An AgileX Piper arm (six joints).
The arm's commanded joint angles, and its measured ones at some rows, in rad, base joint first. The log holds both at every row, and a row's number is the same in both.
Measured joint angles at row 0: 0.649 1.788 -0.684 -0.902 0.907 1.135
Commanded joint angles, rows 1 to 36: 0.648 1.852 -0.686 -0.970 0.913 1.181; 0.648 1.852 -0.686 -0.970 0.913 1.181; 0.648 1.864 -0.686 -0.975 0.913 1.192; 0.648 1.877 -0.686 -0.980 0.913 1.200; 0.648 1.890 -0.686 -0.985 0.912 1.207; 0.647 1.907 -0.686 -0.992 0.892 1.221; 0.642 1.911 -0.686 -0.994 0.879 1.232; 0.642 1.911 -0.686 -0.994 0.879 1.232; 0.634 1.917 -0.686 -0.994 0.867 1.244; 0.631 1.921 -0.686 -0.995 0.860 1.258; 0.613 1.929 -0.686 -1.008 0.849 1.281; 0.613 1.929 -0.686 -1.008 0.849 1.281; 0.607 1.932 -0.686 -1.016 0.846 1.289; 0.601 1.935 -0.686 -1.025 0.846 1.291; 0.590 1.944 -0.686 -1.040 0.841 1.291; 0.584 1.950 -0.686 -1.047 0.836 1.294; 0.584 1.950 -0.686 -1.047 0.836 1.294; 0.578 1.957 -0.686 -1.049 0.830 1.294; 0.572 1.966 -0.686 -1.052 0.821 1.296; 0.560 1.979 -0.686 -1.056 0.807 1.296; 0.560 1.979 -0.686 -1.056 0.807 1.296; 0.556 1.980 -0.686 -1.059 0.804 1.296; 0.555 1.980 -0.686 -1.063 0.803 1.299; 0.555 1.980 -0.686 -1.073 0.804 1.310; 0.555 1.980 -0.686 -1.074 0.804 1.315; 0.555 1.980 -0.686 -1.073 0.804 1.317; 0.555 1.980 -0.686 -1.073 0.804 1.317; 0.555 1.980 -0.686 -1.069 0.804 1.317; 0.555 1.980 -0.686 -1.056 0.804 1.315; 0.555 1.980 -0.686 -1.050 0.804 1.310; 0.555 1.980 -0.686 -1.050 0.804 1.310; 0.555 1.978 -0.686 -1.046 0.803 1.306; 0.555 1.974 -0.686 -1.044 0.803 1.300; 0.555 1.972 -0.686 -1.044 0.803 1.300; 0.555 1.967 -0.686 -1.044 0.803 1.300; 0.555 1.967 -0.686 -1.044 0.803 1.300
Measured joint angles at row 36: 0.557 1.969 -0.687 -1.054 0.807 1.301
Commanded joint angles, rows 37 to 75: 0.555 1.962 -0.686 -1.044 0.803 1.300; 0.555 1.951 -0.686 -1.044 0.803 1.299; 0.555 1.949 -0.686 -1.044 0.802 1.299; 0.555 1.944 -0.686 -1.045 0.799 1.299; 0.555 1.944 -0.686 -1.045 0.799 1.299; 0.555 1.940 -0.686 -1.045 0.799 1.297; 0.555 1.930 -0.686 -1.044 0.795 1.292; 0.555 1.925 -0.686 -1.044 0.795 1.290; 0.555 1.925 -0.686 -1.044 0.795 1.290; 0.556 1.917 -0.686 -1.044 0.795 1.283; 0.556 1.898 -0.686 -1.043 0.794 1.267; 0.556 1.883 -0.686 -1.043 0.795 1.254; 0.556 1.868 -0.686 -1.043 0.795 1.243; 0.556 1.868 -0.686 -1.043 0.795 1.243; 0.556 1.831 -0.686 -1.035 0.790 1.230; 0.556 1.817 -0.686 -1.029 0.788 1.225; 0.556 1.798 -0.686 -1.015 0.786 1.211; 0.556 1.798 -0.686 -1.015 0.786 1.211; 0.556 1.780 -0.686 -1.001 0.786 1.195; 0.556 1.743 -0.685 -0.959 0.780 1.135; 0.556 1.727 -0.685 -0.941 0.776 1.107; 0.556 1.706 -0.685 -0.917 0.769 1.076; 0.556 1.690 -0.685 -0.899 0.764 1.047; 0.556 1.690 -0.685 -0.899 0.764 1.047; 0.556 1.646 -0.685 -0.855 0.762 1.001; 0.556 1.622 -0.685 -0.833 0.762 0.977; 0.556 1.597 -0.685 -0.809 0.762 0.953; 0.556 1.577 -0.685 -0.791 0.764 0.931; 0.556 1.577 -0.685 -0.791 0.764 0.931; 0.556 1.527 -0.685 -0.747 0.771 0.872; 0.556 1.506 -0.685 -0.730 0.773 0.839; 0.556 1.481 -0.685 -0.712 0.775 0.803; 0.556 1.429 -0.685 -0.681 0.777 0.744; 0.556 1.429 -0.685 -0.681 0.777 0.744; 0.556 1.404 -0.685 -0.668 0.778 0.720; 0.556 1.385 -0.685 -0.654 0.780 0.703; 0.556 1.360 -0.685 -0.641 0.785 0.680; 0.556 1.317 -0.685 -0.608 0.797 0.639; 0.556 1.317 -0.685 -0.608 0.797 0.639
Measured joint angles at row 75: 0.555 1.376 -0.683 -0.648 0.767 0.711
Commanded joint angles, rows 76 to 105: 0.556 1.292 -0.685 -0.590 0.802 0.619; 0.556 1.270 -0.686 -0.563 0.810 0.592; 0.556 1.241 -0.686 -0.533 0.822 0.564; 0.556 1.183 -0.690 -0.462 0.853 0.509; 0.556 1.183 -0.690 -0.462 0.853 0.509; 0.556 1.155 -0.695 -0.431 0.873 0.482; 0.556 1.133 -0.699 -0.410 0.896 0.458; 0.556 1.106 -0.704 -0.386 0.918 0.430; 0.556 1.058 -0.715 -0.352 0.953 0.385; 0.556 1.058 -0.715 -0.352 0.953 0.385; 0.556 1.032 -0.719 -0.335 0.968 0.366; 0.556 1.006 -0.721 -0.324 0.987 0.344; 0.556 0.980 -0.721 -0.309 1.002 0.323; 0.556 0.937 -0.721 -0.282 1.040 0.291; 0.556 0.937 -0.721 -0.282 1.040 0.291; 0.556 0.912 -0.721 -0.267 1.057 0.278; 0.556 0.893 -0.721 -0.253 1.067 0.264; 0.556 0.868 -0.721 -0.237 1.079 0.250; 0.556 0.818 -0.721 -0.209 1.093 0.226; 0.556 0.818 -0.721 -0.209 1.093 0.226; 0.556 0.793 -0.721 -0.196 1.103 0.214; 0.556 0.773 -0.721 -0.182 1.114 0.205; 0.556 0.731 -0.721 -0.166 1.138 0.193; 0.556 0.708 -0.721 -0.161 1.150 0.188; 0.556 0.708 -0.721 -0.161 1.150 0.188; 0.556 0.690 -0.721 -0.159 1.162 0.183; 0.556 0.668 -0.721 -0.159 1.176 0.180; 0.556 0.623 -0.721 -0.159 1.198 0.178; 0.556 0.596 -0.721 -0.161 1.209 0.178; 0.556 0.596 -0.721 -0.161 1.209 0.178
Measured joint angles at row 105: 0.555 0.656 -0.718 -0.162 1.171 0.199
